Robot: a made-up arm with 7 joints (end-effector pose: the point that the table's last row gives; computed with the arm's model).
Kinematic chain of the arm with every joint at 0, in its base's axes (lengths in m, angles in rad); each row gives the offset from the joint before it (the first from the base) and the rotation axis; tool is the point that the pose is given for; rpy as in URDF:
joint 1: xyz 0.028 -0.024 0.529 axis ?
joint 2: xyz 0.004 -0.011 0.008 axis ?
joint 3: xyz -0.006 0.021 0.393 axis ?
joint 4: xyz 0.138 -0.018 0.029 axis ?
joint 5: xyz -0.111 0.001 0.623 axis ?
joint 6: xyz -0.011 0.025 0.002 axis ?
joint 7: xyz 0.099 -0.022 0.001 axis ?
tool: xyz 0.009 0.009 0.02 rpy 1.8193 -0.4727 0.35
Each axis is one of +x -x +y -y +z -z.
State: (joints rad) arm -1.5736 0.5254 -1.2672 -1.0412 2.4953 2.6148 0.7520
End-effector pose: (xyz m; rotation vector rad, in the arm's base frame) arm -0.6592 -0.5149 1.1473 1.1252 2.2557 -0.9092
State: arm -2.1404 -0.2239 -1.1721 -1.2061 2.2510 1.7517 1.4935
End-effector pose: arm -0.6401 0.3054 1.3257 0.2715 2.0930 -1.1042
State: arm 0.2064 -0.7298 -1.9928 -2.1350 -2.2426 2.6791 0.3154
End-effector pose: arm -0.0638 -0.7224 0.4549 0.9642 -0.0428 0.2758
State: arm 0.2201 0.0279 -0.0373 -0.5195 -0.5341 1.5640 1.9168
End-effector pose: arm 0.4263 0.0524 1.6522 1.0527 -2.4704 0.1654
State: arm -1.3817 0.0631 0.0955 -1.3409 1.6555 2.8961 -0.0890
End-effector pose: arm 0.1169 -0.7963 1.1659 0.0779 -2.7634 0.8515
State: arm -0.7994 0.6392 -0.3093 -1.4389 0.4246 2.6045 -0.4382
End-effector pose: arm 0.5346 -0.9308 0.6973 1.1737 -0.9311 0.4924
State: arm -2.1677 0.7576 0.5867 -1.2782 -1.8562 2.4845 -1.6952
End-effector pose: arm -0.0748 -1.0373 0.6350 1.5230 1.7305 0.0389
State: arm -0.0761 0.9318 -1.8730 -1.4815 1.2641 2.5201 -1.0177
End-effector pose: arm 0.2835 -0.7528 1.1927 0.3968 -0.5387 0.4664
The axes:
joint 1: +z
joint 2: +y
joint 3: +z
joint 4: -y
joint 5: +z
joint 6: -y
joint 7: -z

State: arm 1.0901 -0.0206 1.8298 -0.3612 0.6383 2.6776 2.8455
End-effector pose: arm -0.1587 0.0838 1.6323 1.4034 1.5073 -1.5773
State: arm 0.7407 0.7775 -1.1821 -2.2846 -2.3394 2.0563 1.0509
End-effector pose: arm 0.6161 -0.3454 0.3216 -0.1830 1.1506 0.6675
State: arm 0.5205 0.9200 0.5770 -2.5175 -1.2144 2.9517 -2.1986
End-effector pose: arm 0.0729 0.4758 0.1660 0.8411 -1.1942 -0.7758
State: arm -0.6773 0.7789 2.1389 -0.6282 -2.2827 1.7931 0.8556
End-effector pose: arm 0.7088 -0.0261 1.4981 0.7298 -1.4537 1.1697
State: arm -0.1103 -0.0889 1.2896 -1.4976 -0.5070 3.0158 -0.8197
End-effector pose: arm 0.2023 0.6945 1.2150 -0.2612 0.5281 3.0841
